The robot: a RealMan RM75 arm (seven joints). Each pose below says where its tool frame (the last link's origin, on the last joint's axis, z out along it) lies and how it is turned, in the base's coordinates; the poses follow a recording.
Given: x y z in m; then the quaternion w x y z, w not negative.
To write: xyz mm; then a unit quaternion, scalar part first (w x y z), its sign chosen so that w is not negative. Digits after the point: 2 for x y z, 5 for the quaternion.
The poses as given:
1: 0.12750, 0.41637, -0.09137, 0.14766, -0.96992, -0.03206, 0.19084
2: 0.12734, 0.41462, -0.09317, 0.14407, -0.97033, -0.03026, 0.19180
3: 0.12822, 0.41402, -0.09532, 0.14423, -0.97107, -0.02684, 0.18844
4: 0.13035, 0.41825, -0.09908, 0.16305, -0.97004, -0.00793, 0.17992
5: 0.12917, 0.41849, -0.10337, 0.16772, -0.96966, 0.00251, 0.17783
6: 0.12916, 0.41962, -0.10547, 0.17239, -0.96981, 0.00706, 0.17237
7: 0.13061, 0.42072, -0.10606, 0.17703, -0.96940, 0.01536, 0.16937
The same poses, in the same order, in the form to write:
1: 127.50, 416.37, -91.37, 0.14766, -0.96992, -0.03206, 0.19084
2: 127.34, 414.62, -93.17, 0.14407, -0.97033, -0.03026, 0.19180
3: 128.22, 414.02, -95.32, 0.14423, -0.97107, -0.02684, 0.18844
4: 130.35, 418.25, -99.08, 0.16305, -0.97004, -0.00793, 0.17992
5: 129.17, 418.49, -103.37, 0.16772, -0.96966, 0.00251, 0.17783
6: 129.16, 419.62, -105.47, 0.17239, -0.96981, 0.00706, 0.17237
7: 130.61, 420.72, -106.06, 0.17703, -0.96940, 0.01536, 0.16937
